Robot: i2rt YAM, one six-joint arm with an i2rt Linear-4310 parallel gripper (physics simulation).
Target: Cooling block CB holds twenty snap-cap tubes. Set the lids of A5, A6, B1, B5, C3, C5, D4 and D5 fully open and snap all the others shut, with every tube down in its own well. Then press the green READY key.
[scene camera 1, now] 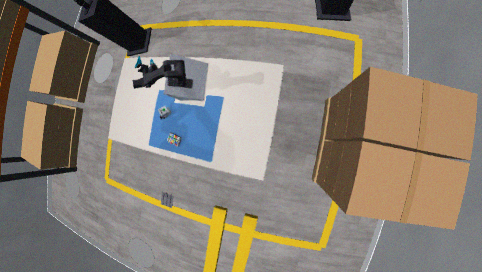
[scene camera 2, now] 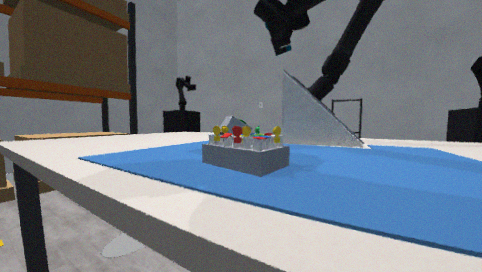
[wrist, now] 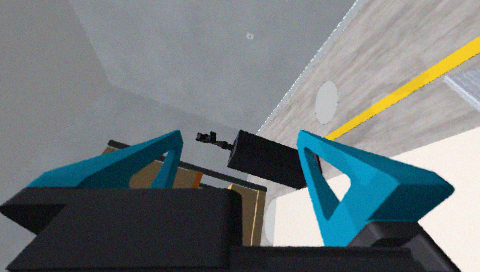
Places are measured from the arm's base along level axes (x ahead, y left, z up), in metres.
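Pixels of known places: gripper, between the fingertips: (scene camera 1: 145, 57) (scene camera 2: 276, 42) (wrist: 239, 136); arm's base, origin of its link: (scene camera 1: 180, 82) (scene camera 2: 311, 97).
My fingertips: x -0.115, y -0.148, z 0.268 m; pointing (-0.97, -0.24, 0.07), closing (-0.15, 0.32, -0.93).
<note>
For each thing: its top centre in the pictures, then the offset to it from my fingertips. Level surfaces: height alone.
- blue mat, height of its surface: dz -0.426 m
- red lid, centre of its top: (scene camera 2: 237, 126) dx +0.594, dy +0.044, dz -0.367 m
- green lid, centre of its top: (scene camera 2: 256, 127) dx +0.550, dy +0.059, dz -0.369 m
- grey box, centre of its top: (scene camera 2: 234, 116) (scene camera 1: 160, 111) dx +0.326, dy -0.070, dz -0.342 m
- green key, centre of its top: (scene camera 2: 241, 119) (scene camera 1: 163, 109) dx +0.312, dy -0.052, dz -0.352 m
- white table, height of its surface: dz -0.429 m
The grey cooling block (scene camera 1: 174, 139) (scene camera 2: 230, 157) stands on the blue mat (scene camera 1: 200, 142) (scene camera 2: 360, 185) with its tubes in it. In scene camera 2, several yellow lids, a red lid (scene camera 2: 237, 134) and a green lid (scene camera 2: 258, 130) stand upright; some red lids lie flat. Well labels and each lid's exact state are too small to tell. A grey box (scene camera 2: 230, 122) with the green key (scene camera 1: 163, 110) (scene camera 2: 243, 122) stands on the mat behind the block. My gripper (scene camera 1: 145, 61) (scene camera 2: 283, 50) (wrist: 239, 136) is open and empty, high up and well away from both.
A grey wedge-shaped stand (scene camera 1: 198, 77) (scene camera 2: 310, 120) is under the arm at the mat's back edge. The white table (scene camera 1: 245, 125) (scene camera 2: 110, 175) surrounds the mat. Shelving with cardboard boxes (scene camera 1: 60, 65) (scene camera 2: 70, 47) and a black pedestal (scene camera 1: 117, 30) (scene camera 2: 181, 121) (wrist: 265, 160) stand beyond the table.
</note>
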